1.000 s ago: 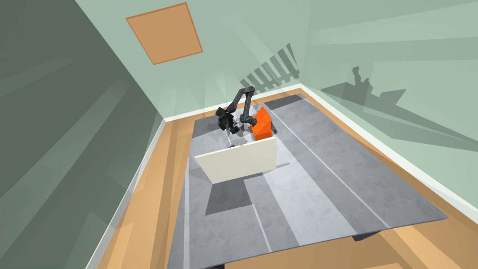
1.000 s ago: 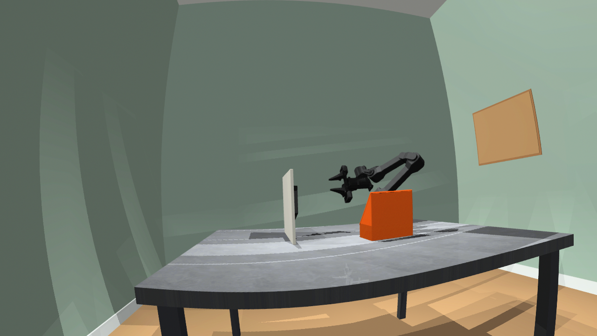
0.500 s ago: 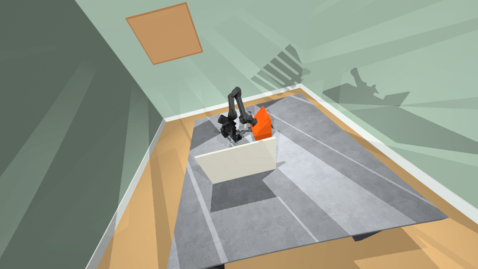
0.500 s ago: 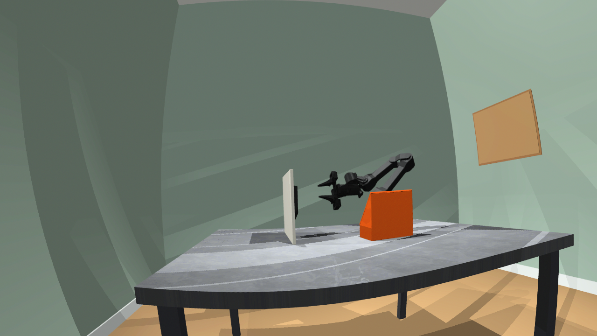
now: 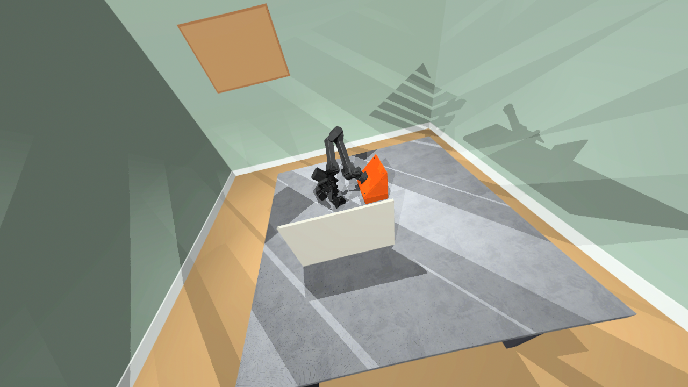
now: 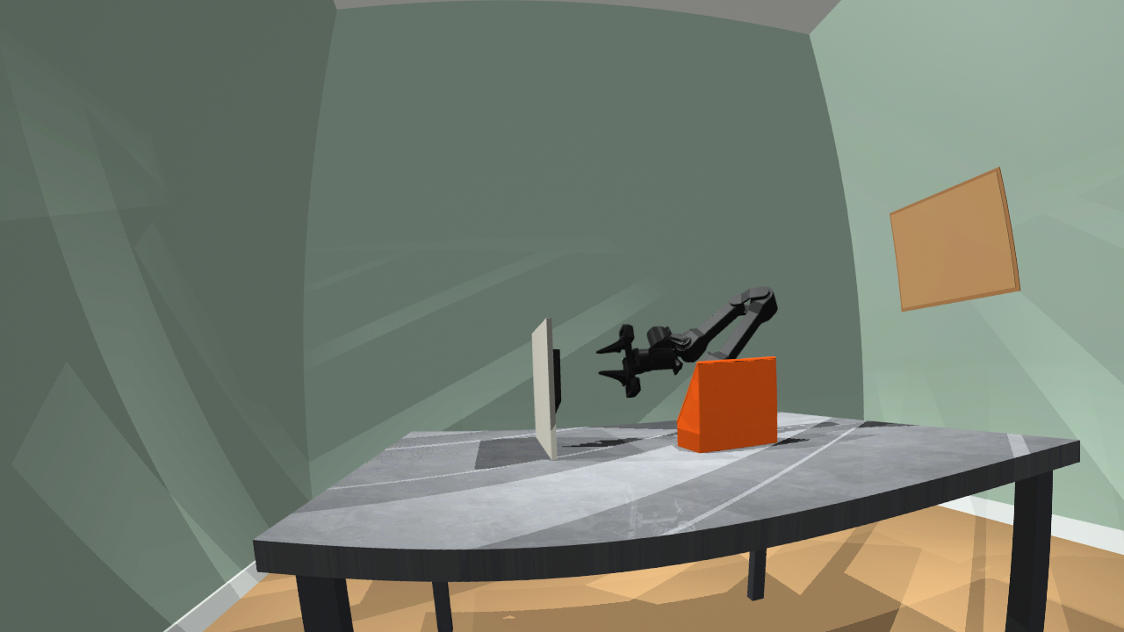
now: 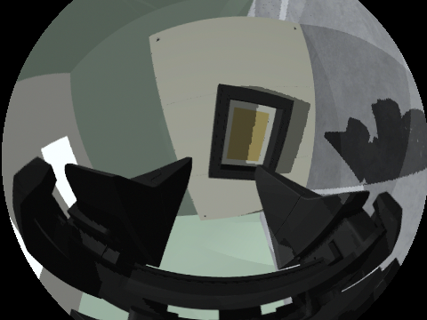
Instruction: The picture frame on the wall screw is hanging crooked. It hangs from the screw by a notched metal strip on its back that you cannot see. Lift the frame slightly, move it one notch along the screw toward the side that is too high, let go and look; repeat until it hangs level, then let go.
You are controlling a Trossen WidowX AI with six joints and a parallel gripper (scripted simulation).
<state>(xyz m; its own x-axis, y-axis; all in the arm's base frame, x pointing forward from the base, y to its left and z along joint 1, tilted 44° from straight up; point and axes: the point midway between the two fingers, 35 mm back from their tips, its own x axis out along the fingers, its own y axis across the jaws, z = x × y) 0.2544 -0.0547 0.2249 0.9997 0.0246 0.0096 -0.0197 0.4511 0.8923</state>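
My gripper tip is now 130 mm short of the picture frame, 20 mm to the right of it and 50 mm above it. Round my gripper tip: wall panel (140 mm ahead, 10 mm to the left, 60 mm below).
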